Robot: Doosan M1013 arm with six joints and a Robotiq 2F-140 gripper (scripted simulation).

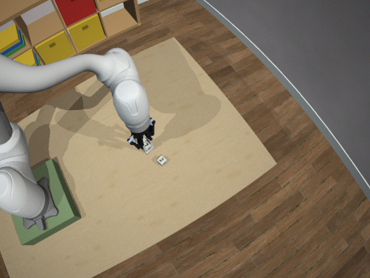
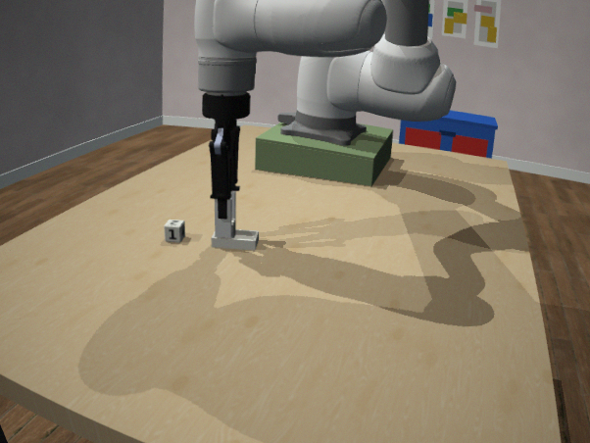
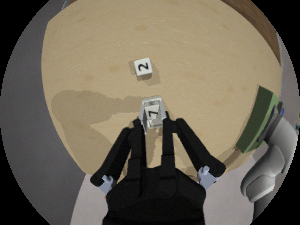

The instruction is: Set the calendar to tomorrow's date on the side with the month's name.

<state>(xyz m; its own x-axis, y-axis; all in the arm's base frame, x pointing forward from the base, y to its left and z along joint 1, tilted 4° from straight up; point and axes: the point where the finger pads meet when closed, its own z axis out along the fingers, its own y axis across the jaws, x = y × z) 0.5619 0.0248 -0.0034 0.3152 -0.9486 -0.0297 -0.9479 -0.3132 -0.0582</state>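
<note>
Now: hand 10 mm past the grey tray, 20 mm to the right of it and 40 mm above it.
</note>
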